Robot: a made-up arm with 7 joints.
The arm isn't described. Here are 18 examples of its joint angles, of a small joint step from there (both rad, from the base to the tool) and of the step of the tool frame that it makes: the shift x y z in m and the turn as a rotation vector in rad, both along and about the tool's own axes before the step.
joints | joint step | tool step
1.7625 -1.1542 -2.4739 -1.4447 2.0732 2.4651 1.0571 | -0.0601 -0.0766 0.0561 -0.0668 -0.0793 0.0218 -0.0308 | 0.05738 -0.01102 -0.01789 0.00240 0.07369 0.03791
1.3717 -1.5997 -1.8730 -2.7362 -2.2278 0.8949 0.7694 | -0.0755 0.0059 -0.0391 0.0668 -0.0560 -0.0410 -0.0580 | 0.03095 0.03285 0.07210 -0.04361 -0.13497 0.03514
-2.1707 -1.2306 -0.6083 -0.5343 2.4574 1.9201 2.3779 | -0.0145 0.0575 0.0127 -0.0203 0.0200 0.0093 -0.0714 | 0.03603 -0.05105 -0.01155 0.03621 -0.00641 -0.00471
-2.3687 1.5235 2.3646 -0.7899 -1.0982 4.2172 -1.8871 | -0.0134 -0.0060 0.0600 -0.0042 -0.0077 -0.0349 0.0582 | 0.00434 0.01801 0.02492 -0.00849 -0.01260 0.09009
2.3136 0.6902 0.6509 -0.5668 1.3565 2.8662 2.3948 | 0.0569 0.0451 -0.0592 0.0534 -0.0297 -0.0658 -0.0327 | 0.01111 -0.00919 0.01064 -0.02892 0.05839 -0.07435
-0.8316 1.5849 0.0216 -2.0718 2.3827 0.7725 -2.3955 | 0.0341 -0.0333 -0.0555 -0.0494 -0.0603 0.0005 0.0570 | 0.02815 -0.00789 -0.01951 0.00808 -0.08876 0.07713
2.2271 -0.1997 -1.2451 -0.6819 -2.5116 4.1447 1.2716 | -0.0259 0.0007 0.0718 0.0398 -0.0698 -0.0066 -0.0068 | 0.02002 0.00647 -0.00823 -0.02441 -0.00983 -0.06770
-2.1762 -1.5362 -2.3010 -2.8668 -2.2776 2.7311 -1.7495 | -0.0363 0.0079 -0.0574 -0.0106 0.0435 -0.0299 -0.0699 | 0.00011 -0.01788 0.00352 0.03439 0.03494 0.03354
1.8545 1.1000 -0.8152 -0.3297 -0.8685 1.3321 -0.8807 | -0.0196 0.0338 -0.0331 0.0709 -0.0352 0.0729 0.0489 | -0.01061 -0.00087 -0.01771 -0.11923 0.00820 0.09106
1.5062 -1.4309 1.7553 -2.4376 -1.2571 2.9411 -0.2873 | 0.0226 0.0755 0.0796 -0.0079 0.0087 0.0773 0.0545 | 0.04181 0.00573 -0.04658 -0.04602 0.18219 0.04283
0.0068 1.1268 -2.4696 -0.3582 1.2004 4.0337 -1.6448 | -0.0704 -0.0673 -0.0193 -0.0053 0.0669 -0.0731 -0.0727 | -0.06475 -0.02432 -0.00254 0.10249 -0.06328 -0.13399
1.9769 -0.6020 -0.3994 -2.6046 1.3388 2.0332 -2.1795 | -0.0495 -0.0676 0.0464 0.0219 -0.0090 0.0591 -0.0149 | 0.05116 0.00547 -0.02718 -0.08282 -0.02186 -0.10456
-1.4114 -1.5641 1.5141 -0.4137 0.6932 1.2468 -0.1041 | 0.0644 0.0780 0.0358 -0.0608 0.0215 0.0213 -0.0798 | -0.02069 0.03098 -0.05011 0.09029 0.07162 -0.06748
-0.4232 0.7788 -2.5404 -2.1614 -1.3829 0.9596 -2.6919 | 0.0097 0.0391 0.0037 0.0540 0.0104 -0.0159 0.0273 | 0.00319 -0.05714 -0.00046 -0.03994 0.01832 0.10462
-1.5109 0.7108 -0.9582 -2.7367 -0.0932 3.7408 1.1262 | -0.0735 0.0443 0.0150 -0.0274 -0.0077 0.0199 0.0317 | -0.00475 0.04578 0.00560 -0.07877 -0.00797 0.04573
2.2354 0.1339 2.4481 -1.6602 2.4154 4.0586 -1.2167 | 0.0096 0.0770 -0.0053 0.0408 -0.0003 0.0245 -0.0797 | 0.03824 -0.00928 -0.03533 0.05050 -0.02079 -0.00180
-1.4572 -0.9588 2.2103 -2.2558 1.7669 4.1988 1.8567 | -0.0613 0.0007 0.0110 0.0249 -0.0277 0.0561 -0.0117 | 0.00187 0.00307 0.01303 0.06099 0.00004 -0.01924
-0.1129 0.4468 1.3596 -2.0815 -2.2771 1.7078 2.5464 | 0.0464 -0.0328 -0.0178 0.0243 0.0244 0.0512 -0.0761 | 0.00766 -0.01701 -0.01554 0.04418 -0.02501 -0.06706
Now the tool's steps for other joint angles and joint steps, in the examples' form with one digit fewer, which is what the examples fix.
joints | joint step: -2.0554 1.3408 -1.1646 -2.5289 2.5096 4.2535 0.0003 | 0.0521 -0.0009 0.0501 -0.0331 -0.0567 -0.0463 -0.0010
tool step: 0.0042 0.0163 -0.0122 0.1031 -0.0678 -0.0617
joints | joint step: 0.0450 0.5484 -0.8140 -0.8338 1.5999 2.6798 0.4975 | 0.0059 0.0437 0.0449 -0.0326 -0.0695 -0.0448 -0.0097
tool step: -0.0137 0.0501 0.0384 -0.1221 -0.0532 -0.0360
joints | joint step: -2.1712 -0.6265 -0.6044 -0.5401 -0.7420 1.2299 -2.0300 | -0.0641 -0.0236 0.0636 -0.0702 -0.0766 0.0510 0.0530
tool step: 0.0168 0.0056 -0.0145 -0.0062 -0.0961 0.0416
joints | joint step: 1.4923 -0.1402 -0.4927 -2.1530 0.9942 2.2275 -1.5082 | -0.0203 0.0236 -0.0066 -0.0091 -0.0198 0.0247 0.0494
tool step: -0.0216 0.0110 -0.0030 -0.0368 -0.0347 0.0709
